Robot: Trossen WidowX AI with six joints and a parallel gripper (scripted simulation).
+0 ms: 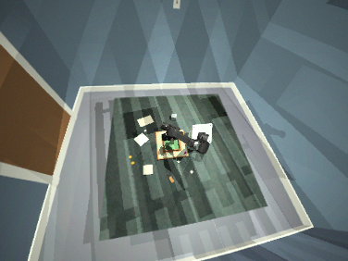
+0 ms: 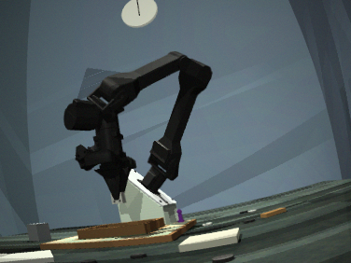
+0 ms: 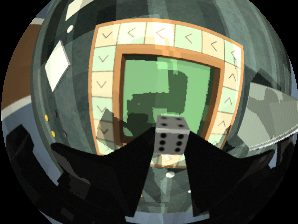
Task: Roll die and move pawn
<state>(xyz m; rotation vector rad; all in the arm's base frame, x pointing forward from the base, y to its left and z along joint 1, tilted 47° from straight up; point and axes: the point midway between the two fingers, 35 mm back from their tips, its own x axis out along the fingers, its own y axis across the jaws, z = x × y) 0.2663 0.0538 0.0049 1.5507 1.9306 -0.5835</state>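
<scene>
Right now the purple pawn is 130 mm behind my gripper tip, 90 mm to the left of it and 60 mm below it. Also, from my gripper tip: green dice tray (80 mm below, 10 mm to the right); then white die (right at my gripper tip).
</scene>
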